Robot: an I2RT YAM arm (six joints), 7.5 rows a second.
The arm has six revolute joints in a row. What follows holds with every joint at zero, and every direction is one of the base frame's.
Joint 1 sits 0.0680 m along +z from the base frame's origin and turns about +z.
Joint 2 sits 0.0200 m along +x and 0.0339 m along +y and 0.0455 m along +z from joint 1 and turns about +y.
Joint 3 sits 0.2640 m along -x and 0.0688 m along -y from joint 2 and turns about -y.
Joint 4 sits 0.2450 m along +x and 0.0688 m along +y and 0.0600 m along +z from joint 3 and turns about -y.
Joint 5 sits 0.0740 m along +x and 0.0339 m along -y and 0.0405 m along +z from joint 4 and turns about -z.
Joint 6 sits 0.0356 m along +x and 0.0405 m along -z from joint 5 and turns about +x.
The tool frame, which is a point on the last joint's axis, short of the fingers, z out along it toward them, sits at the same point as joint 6; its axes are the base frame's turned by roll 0.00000, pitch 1.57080 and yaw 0.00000 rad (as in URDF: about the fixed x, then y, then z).
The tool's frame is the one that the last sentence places.
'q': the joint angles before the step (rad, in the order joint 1, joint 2, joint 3, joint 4, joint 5, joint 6). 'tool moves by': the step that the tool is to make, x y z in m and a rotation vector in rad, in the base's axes. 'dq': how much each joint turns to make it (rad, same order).
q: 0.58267 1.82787 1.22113 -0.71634 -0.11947 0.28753
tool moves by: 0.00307 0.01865 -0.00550 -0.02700 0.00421 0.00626
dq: 0.04099 0.05970 0.05744 -0.01345 0.02753 0.02918
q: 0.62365 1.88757 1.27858 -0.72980 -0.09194 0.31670
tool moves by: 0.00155 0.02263 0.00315 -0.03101 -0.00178 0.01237
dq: 0.04940 0.05444 0.09011 -0.05070 0.03339 0.03044
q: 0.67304 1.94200 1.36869 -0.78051 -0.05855 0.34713
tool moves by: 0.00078 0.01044 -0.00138 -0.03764 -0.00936 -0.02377
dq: 0.02403 0.03299 0.04268 -0.02482 0.04425 0.03949
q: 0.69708 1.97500 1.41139 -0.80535 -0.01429 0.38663
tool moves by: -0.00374 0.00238 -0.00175 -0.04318 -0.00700 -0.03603
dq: 0.01533 0.00577 0.00292 -0.02018 0.04648 0.04334
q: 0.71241 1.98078 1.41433 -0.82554 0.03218 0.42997
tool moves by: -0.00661 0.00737 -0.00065 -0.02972 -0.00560 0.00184
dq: 0.02860 0.00664 0.00794 -0.01791 0.03010 0.02199
